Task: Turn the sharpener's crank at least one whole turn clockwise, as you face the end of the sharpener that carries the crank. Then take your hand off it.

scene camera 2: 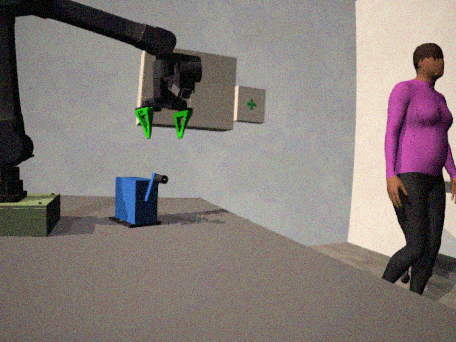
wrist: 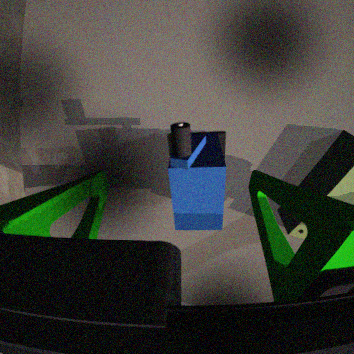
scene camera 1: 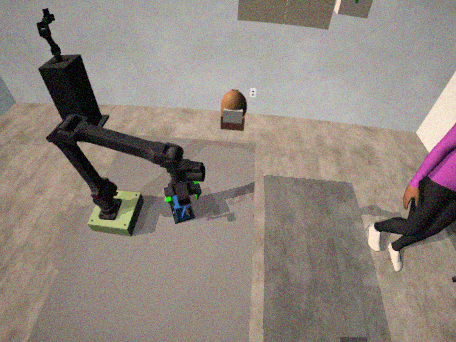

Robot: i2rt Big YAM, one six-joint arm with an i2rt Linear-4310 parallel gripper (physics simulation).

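Seen in the pictures: gripper, between the fingertips: (scene camera 2: pixel 164 138) (wrist: pixel 178 177); arm's base, origin of its link: (scene camera 2: pixel 5 199) (scene camera 1: pixel 110 209).
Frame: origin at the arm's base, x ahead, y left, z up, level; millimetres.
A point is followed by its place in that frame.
The blue sharpener (scene camera 1: pixel 183 215) @(x 374, y -4, z 17 mm) (scene camera 2: pixel 130 200) @(x 326, y 25, z 0 mm) (wrist: pixel 199 195) @(x 348, y 58, z 58 mm) stands upright on its dark base on the table. Its blue crank arm (scene camera 2: pixel 149 189) (wrist: pixel 198 151) slants upward across the end face in the scene camera 2 view. The black crank knob (scene camera 2: pixel 161 178) @(x 400, y -31, z 67 mm) (wrist: pixel 181 141) @(x 402, y -15, z 75 mm) sticks out near the level of the body's top. My gripper (scene camera 1: pixel 183 195) @(x 404, y -31, z 171 mm) (scene camera 2: pixel 164 137) @(x 404, y -31, z 171 mm) (wrist: pixel 178 177) @(x 404, y -31, z 171 mm) is open, its green fingers wide apart and pointing down. It hangs above the sharpener and crank, with a clear gap in the scene camera 2 view, touching neither.
The arm's green mounting block (scene camera 1: pixel 131 205) @(x 100, y 34, z 3 mm) (scene camera 2: pixel 25 220) @(x 71, y -97, z -33 mm) stands left of the sharpener on the grey table (scene camera 1: pixel 150 280) @(x 266, y -299, z -71 mm) (scene camera 2: pixel 225 280) @(x 437, y -402, z -70 mm). A person in a purple top (scene camera 1: pixel 447 167) (scene camera 2: pixel 417 130) stands at the right, beyond the table. Wall cabinets (scene camera 2: pixel 215 92) are behind the arm.
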